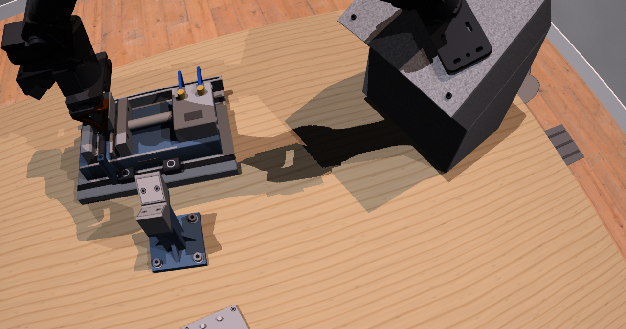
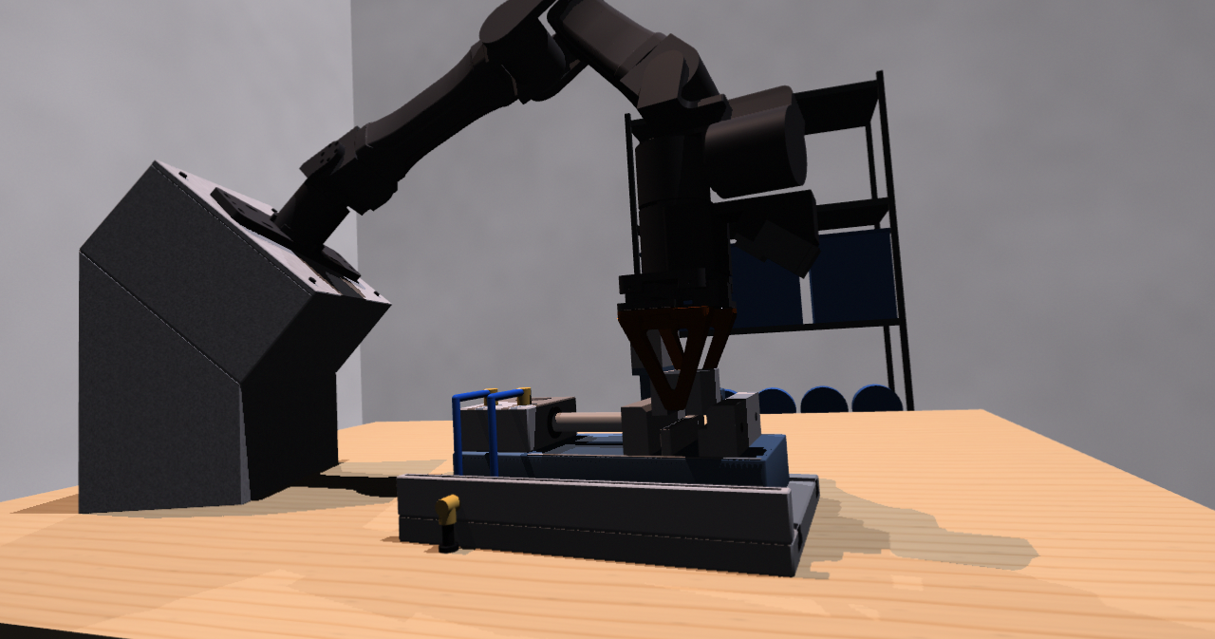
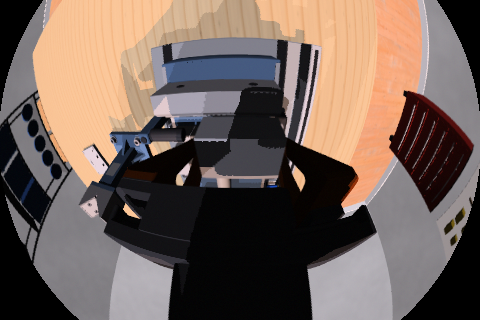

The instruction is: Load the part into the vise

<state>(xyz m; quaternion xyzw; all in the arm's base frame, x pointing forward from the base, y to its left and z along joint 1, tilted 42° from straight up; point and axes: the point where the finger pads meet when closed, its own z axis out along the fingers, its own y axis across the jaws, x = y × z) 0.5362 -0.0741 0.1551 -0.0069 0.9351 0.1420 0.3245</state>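
Now: the grey part right at my hand. The rest, counted from my hand: moving jaw: 40 mm behind, 20 mm to the left, 20 mm below; then work stop rod: 70 mm to the left, 10 mm below, 10 mm behind; then fixed jaw: 30 mm ahead, 20 mm to the left, 20 mm below.
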